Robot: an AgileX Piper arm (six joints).
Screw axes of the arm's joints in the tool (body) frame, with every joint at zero. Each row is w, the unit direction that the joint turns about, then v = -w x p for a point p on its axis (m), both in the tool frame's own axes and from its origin. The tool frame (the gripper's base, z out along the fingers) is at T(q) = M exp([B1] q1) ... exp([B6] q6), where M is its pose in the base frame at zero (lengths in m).
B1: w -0.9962 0 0.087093 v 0 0.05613 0
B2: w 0 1 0 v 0.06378 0 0.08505
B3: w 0 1 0 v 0.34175 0 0.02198
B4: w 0 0 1 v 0 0 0
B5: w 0 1 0 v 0.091 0 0
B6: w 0 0 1 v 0 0 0
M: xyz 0.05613 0 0.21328 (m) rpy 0 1.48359 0 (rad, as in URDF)
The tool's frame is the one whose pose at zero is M.
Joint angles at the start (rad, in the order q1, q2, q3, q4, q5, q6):
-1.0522, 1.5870, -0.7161, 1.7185, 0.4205, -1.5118
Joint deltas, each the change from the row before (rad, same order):
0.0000, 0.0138, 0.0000, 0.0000, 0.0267, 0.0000
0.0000, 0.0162, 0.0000, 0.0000, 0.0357, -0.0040
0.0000, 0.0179, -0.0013, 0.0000, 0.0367, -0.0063
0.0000, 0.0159, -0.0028, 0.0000, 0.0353, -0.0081
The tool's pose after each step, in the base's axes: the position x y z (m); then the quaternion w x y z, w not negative. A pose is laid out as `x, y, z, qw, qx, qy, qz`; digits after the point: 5 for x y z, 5 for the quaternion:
0.18221, -0.24075, 0.18536, 0.44623, 0.45757, 0.76878, 0.02200
0.18485, -0.23957, 0.18186, 0.44732, 0.45130, 0.77118, 0.03888
0.18763, -0.23860, 0.17828, 0.44854, 0.44404, 0.77365, 0.05578
0.19034, -0.23784, 0.17567, 0.45092, 0.43568, 0.77577, 0.07094

